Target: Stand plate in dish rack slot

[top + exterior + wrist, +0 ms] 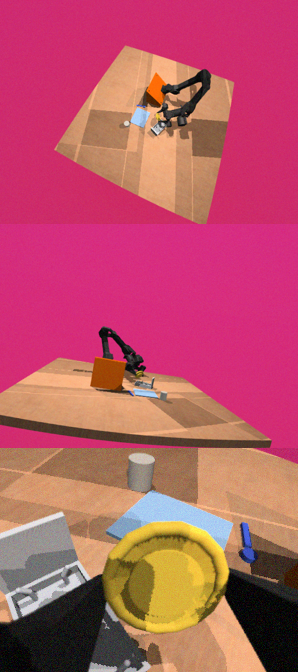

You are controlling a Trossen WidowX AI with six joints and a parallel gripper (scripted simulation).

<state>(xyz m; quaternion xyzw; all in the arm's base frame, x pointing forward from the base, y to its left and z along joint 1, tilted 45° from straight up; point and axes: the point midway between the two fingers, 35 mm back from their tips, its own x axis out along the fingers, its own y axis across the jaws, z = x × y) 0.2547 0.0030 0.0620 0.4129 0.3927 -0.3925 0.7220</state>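
My gripper tip is now 60 mm short of the grey dish rack, 40 mm to the right of it and 60 mm above it. The rest, counted from my gripper tip: light blue mat: 20 mm ahead, 140 mm to the right, 80 mm below; yellow plate: 10 mm to the left, 10 mm above.
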